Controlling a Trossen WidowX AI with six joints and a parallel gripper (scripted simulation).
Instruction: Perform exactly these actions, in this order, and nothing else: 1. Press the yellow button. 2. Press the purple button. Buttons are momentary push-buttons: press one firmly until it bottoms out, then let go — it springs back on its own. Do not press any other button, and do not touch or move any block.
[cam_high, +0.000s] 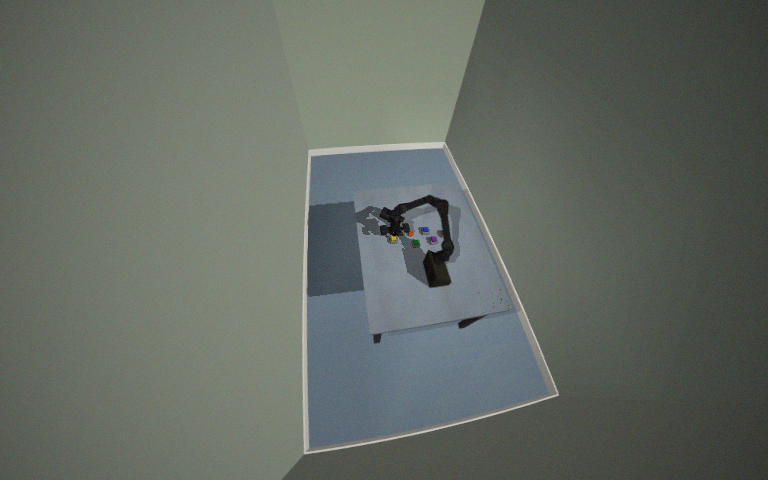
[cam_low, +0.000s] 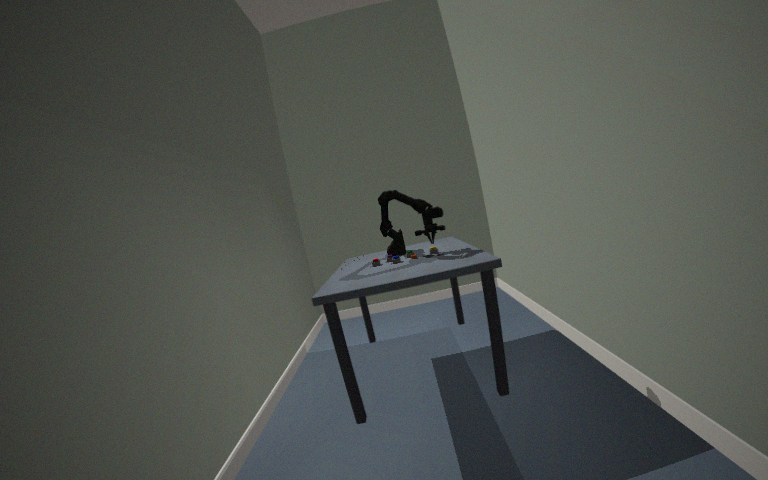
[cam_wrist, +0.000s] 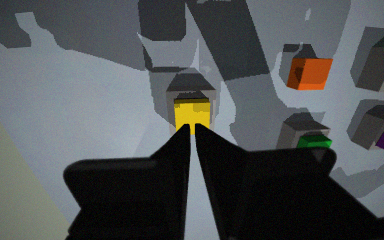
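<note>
The yellow button is 30 mm below my gripper tip. Also, from my gripper tip: orange block (130 mm to the right, 50 mm below, 50 mm ahead); green button (150 mm to the right, 40 mm behind, 30 mm below); blue button (240 mm to the right, 60 mm ahead, 30 mm below).
</note>
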